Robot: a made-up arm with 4 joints.
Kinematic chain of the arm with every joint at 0, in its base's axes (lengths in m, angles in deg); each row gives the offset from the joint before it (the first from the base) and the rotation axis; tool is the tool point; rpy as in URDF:
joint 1: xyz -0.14 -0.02 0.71 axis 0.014 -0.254 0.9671
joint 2: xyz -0.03 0.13 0 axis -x
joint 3: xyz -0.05 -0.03 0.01 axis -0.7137 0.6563 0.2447
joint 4: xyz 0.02 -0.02 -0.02 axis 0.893 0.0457 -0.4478
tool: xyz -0.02 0 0.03 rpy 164.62 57.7 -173.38
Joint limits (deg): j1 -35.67..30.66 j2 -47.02..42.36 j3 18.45..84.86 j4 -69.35..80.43
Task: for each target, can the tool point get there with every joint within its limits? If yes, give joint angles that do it. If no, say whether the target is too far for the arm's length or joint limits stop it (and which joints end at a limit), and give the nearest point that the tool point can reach.
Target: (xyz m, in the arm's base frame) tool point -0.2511 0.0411 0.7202
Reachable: yes | joints 23.91 2.61 68.24 -47.52
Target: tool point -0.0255 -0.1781 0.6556
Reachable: no: joint limits stop it (at a limit: joint 1, joint 4) | nearest point -0.2306 -0.0012 0.6859 | short by 0.273 m
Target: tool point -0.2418 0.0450 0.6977
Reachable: yes | joints 19.87 -38.83 76.20 -46.40
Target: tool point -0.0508 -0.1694 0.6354
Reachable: no: joint limits stop it (at a limit: joint 1, joint 4) | nearest point -0.2315 -0.0012 0.6811 | short by 0.251 m
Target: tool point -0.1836 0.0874 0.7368
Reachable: yes | joints -17.86 -0.70 28.90 -17.22
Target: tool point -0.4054 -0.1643 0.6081
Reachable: no: too far | nearest point -0.2392 -0.0008 0.6660 | short by 0.240 m
